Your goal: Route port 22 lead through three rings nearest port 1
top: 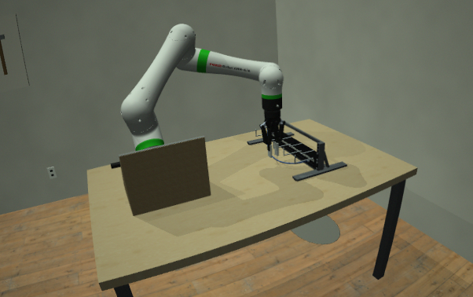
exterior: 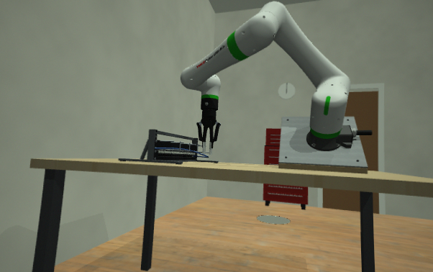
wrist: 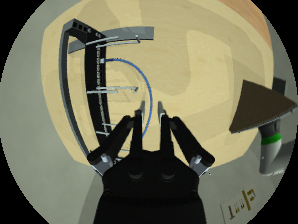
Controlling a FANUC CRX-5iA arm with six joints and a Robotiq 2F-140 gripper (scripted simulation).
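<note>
My hand is 150 mm short of the black rack, 40 mm to the right of it and 10 mm above it.
</note>
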